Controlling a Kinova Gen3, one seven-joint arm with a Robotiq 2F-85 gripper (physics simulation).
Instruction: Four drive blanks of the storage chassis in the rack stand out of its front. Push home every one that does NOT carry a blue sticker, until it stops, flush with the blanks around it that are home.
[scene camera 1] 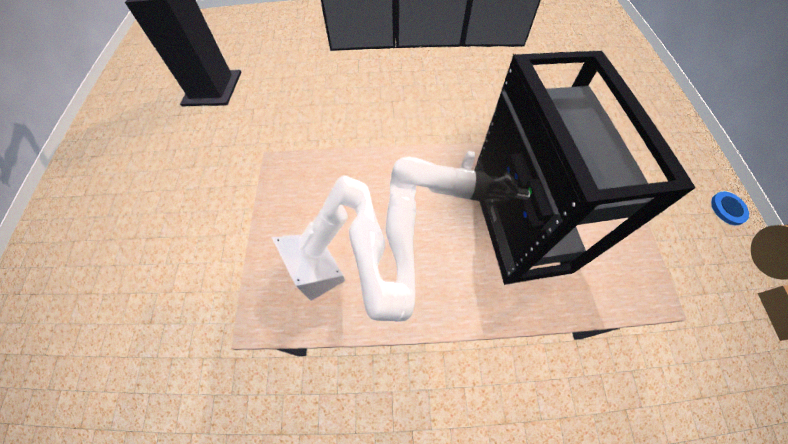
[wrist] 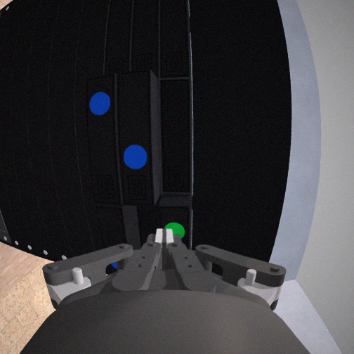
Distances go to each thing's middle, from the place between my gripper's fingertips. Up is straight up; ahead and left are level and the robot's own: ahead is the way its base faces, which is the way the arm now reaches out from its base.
Right now my hand is 6 cm short of the green-stickered blank (wrist: 174,208), 1 cm to the left of it and 1 cm below it.
